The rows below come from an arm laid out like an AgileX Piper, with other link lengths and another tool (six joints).
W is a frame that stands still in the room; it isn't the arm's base.
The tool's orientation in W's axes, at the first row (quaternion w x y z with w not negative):
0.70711 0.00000 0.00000 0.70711
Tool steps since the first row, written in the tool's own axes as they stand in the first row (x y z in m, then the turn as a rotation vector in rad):
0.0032 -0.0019 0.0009 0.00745 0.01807 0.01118
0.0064 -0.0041 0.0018 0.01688 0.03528 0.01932
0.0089 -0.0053 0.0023 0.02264 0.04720 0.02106
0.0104 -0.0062 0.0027 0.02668 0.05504 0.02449
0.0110 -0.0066 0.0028 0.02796 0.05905 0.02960
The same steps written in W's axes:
0.0019 0.0032 0.0009 -0.01807 0.00745 0.01118
0.0041 0.0064 0.0018 -0.03528 0.01688 0.01932
0.0053 0.0089 0.0023 -0.04720 0.02264 0.02106
0.0062 0.0104 0.0027 -0.05504 0.02668 0.02449
0.0066 0.0110 0.0028 -0.05905 0.02796 0.02960

